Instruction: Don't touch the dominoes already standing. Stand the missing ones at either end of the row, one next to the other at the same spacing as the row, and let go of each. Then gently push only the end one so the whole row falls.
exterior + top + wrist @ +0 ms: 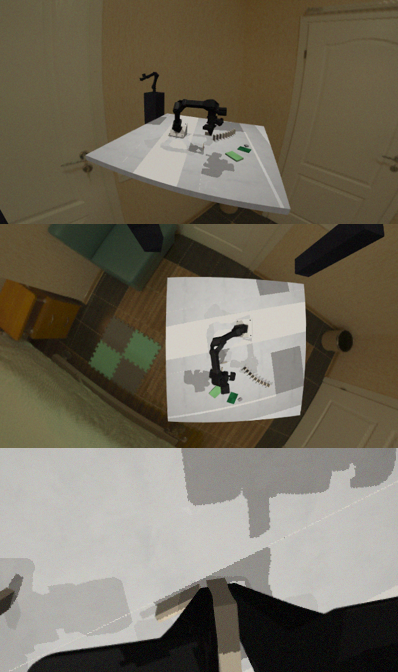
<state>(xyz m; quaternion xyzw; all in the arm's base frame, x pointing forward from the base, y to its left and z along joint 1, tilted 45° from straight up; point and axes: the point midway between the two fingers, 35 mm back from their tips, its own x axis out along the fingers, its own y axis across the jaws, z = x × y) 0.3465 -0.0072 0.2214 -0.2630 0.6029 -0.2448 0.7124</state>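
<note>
Now: the light green flat pad 19 cm ahead of my gripper tip and 13 cm below it. From my gripper tip the other things lie so: metal piece 26 cm ahead, 22 cm to the left, 13 cm below; then dark green pad 25 cm ahead, 15 cm to the left, 14 cm below.
</note>
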